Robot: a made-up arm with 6 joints. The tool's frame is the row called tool. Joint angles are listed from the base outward. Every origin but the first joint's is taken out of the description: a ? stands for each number. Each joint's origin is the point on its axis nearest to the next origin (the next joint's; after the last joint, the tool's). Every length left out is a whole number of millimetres.
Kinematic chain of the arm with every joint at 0, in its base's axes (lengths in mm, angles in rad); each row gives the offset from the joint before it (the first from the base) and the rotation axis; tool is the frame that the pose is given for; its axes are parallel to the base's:
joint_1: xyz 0 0 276 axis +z
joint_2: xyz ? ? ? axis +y
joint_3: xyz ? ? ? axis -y
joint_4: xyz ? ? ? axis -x
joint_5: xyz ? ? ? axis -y
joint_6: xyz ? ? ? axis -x
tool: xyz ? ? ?
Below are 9 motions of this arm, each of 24 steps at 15 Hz.
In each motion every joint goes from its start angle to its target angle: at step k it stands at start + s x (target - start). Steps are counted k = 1, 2, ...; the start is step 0. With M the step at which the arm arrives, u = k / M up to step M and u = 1 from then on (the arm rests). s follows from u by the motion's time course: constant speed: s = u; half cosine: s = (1 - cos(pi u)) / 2; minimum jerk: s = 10 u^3 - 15 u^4 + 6 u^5.
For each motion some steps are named. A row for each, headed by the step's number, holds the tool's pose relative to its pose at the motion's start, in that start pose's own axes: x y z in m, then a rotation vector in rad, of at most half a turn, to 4 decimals.
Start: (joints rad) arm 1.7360 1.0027 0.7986 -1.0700 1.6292 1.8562
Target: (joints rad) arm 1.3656 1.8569 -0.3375 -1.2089 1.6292 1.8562
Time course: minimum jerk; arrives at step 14
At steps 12, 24:
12: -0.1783 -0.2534 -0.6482 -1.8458 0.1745 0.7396
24: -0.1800 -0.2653 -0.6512 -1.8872 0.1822 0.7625

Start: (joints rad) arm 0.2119 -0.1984 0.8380 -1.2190 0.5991 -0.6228
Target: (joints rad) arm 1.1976 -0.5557 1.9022 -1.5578 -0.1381 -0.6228
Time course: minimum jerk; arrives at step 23
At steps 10, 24:
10: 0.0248 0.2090 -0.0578 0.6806 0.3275 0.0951
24: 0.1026 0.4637 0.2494 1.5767 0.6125 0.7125

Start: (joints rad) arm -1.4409 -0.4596 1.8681 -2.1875 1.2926 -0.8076
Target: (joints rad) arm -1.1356 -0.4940 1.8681 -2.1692 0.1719 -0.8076
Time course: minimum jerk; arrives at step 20
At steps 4, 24:
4: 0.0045 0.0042 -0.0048 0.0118 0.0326 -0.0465
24: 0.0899 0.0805 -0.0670 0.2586 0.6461 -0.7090

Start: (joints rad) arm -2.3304 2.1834 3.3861 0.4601 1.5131 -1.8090
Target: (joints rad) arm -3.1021 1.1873 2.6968 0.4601 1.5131 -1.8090
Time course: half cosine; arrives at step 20
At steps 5, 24:
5: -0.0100 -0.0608 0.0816 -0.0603 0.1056 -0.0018
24: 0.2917 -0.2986 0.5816 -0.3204 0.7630 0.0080

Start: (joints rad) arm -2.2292 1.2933 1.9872 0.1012 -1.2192 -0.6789
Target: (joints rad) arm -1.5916 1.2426 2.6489 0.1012 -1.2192 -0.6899
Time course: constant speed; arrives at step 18
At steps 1, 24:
1: -0.0116 0.0263 -0.0110 -0.0127 -0.0142 0.0494
24: -0.3036 0.2885 -0.2253 -0.0326 -0.1653 0.9313

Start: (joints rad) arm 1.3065 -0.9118 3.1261 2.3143 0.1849 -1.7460
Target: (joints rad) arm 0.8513 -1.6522 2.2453 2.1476 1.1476 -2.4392
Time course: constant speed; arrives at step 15
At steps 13, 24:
13: 0.3284 0.0711 0.2964 0.8661 0.2269 1.1633
24: 0.3600 0.0690 0.3618 0.9493 0.3003 1.3528

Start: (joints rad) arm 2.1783 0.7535 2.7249 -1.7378 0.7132 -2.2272
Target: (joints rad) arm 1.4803 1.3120 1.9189 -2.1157 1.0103 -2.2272
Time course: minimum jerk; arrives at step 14
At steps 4, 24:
4: -0.0229 0.1163 -0.0059 -0.1649 -0.0634 0.1138
24: -0.1155 0.6553 -0.5238 -1.1409 0.2005 0.9800

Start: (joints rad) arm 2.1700 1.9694 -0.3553 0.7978 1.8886 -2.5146
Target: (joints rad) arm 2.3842 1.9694 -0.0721 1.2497 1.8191 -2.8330
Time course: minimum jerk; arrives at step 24
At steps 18, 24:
18: 0.1870 -0.0338 -0.0061 0.1683 0.2700 -0.5523
24: 0.2077 -0.0419 -0.0099 0.1826 0.2873 -0.6238

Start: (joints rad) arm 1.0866 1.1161 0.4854 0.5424 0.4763 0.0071
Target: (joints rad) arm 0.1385 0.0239 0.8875 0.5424 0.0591 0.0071
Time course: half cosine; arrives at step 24
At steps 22, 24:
22: -0.9691 -0.1370 0.5486 -0.5114 -0.3034 -1.4553
24: -0.9799 -0.1216 0.5581 -0.5272 -0.3072 -1.4771

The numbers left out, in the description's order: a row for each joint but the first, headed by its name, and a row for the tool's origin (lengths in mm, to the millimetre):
joint_2: 0 0 0
joint_3: 0 0 609
joint_4: 309 0 0
joint_5: 0 -146 0
joint_6: 0 0 0
tool: 0 0 0

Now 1 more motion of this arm.
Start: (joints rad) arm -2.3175 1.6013 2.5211 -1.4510 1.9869 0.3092
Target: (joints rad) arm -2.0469 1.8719 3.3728 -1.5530 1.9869 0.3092
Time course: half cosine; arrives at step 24
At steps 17, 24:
17: -0.1169 0.0715 0.1842 0.3179 0.1861 -0.4109
24: -0.1270 0.0931 0.2402 0.3906 0.2252 -0.5177

